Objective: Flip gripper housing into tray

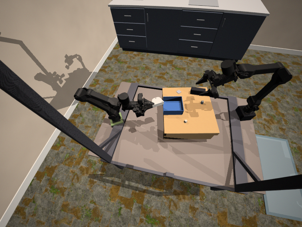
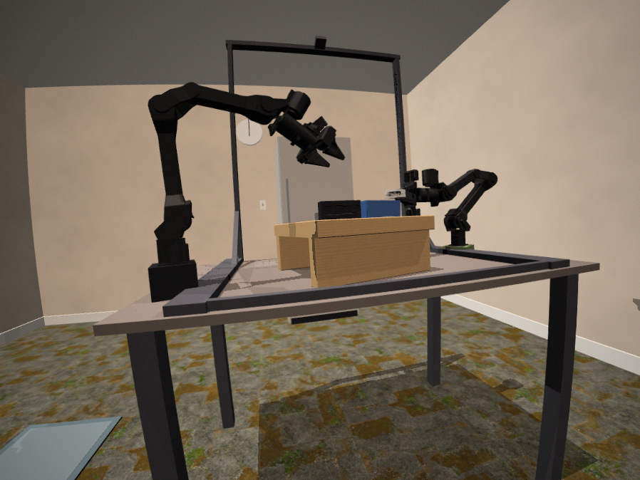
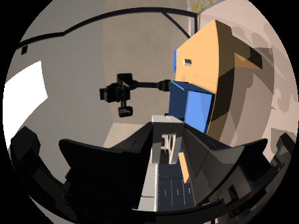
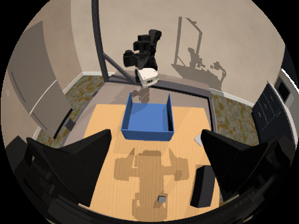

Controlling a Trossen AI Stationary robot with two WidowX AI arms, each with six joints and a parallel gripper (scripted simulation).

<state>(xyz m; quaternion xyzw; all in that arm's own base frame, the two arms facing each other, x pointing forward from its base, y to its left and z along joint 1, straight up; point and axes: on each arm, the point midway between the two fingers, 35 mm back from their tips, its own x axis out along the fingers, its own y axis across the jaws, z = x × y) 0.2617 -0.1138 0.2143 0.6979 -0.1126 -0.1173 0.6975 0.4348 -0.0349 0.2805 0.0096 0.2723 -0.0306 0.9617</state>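
The white gripper housing lies 5 cm to the right of my left hand, 2 cm ahead of it and 1 cm above it. The rest, counted from my left hand: wooden block: 28 cm to the right, 15 cm below, 2 cm ahead; blue tray: 19 cm to the right, 7 cm below, 2 cm ahead; flat grey plate: 23 cm to the right, 18 cm ahead, 9 cm below.
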